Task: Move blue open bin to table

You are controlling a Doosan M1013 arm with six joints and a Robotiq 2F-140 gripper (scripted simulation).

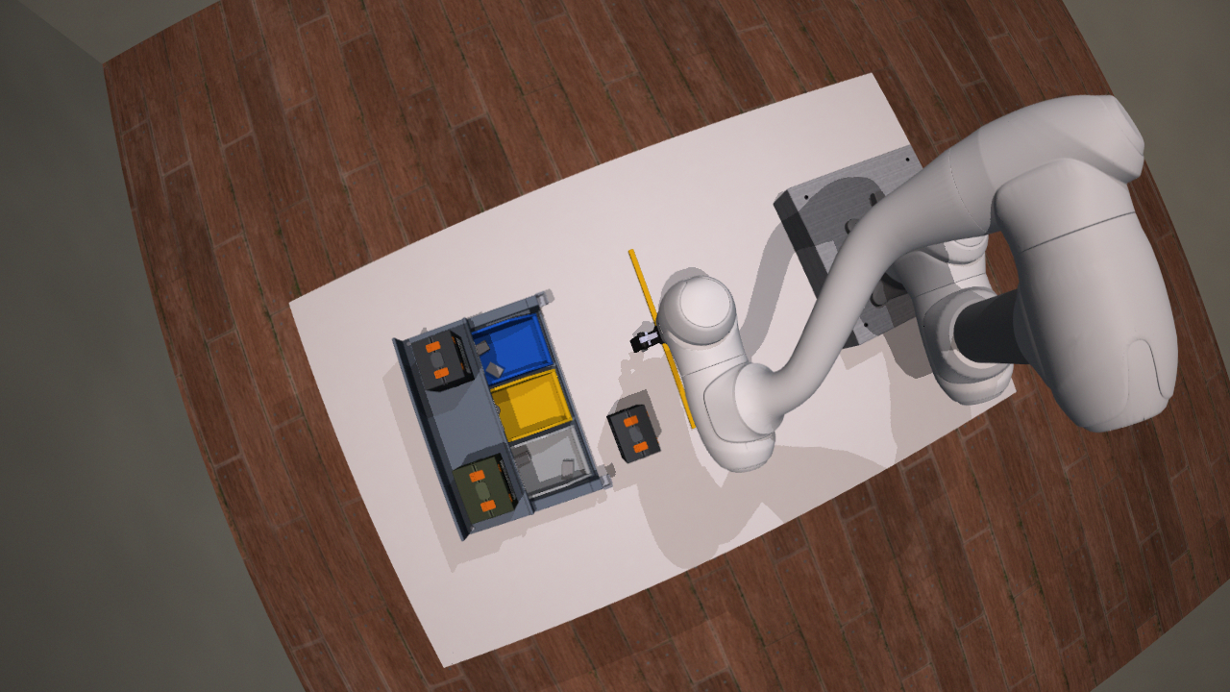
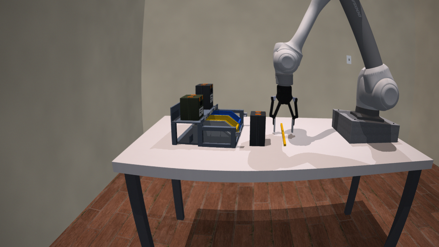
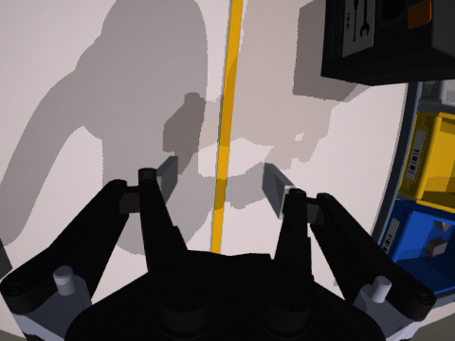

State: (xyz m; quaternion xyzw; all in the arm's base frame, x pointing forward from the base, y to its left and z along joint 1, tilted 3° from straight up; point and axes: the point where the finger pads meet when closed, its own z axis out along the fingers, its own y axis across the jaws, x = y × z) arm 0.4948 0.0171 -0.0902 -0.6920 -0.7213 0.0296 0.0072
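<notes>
The yellow bar lies 30 mm below my hand. The rest, counted from my hand: blue open bin (310 mm ahead, 60 mm to the right); then yellow bin (300 mm ahead, 50 mm to the left); then black box (120 mm ahead, 160 mm to the left, 30 mm above).
</notes>
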